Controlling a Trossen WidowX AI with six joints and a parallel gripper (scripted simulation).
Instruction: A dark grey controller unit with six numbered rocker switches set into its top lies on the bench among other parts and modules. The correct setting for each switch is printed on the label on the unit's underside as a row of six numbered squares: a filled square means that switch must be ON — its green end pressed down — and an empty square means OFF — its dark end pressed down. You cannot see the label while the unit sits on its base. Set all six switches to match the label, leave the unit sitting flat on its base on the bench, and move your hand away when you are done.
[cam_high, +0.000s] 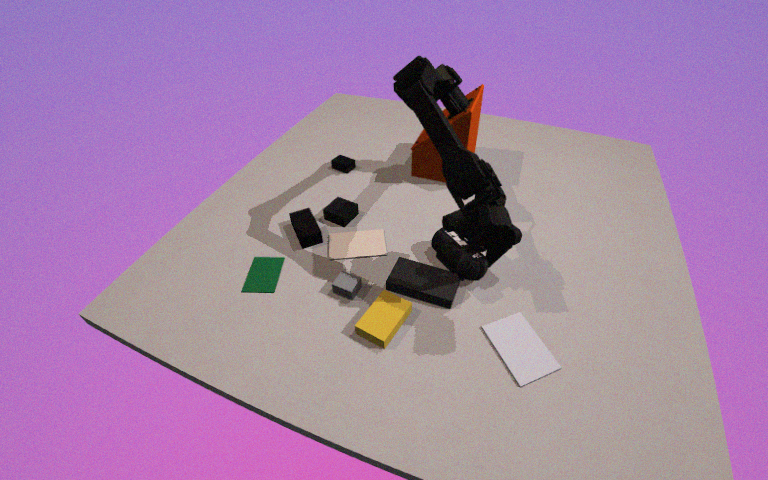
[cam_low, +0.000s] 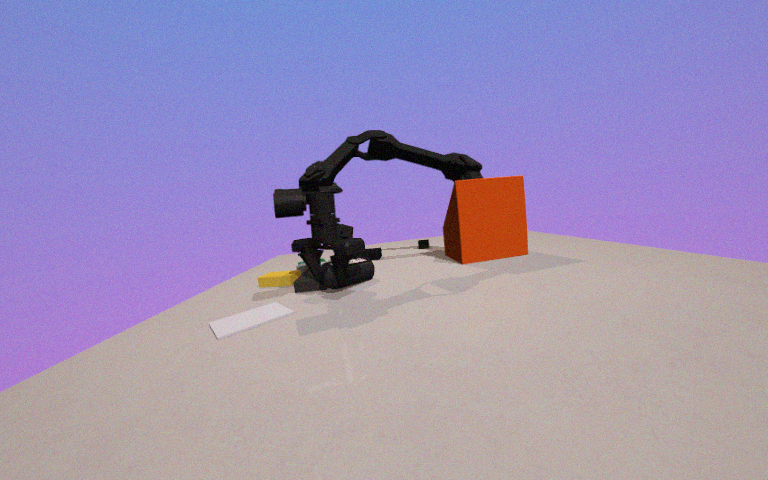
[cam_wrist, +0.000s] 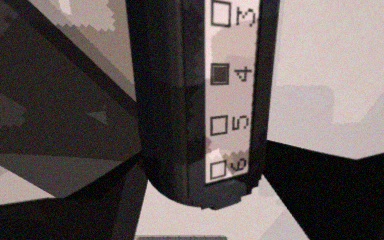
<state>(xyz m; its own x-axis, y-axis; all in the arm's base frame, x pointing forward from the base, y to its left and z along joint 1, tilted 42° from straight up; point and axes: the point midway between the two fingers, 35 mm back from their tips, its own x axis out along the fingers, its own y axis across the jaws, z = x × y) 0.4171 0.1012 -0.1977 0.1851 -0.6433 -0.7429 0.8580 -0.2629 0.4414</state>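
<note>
My gripper tip is now 90 mm to the left of the dark grey box, 70 mm short of it and 10 mm above it. The rest, counted from my gripper tip: grey cube (230 mm to the right, 160 mm ahead, 10 mm below); then beige card (290 mm to the right, 30 mm ahead, 20 mm below); then yellow block (190 mm ahead, 120 mm to the right, 10 mm below).
</note>
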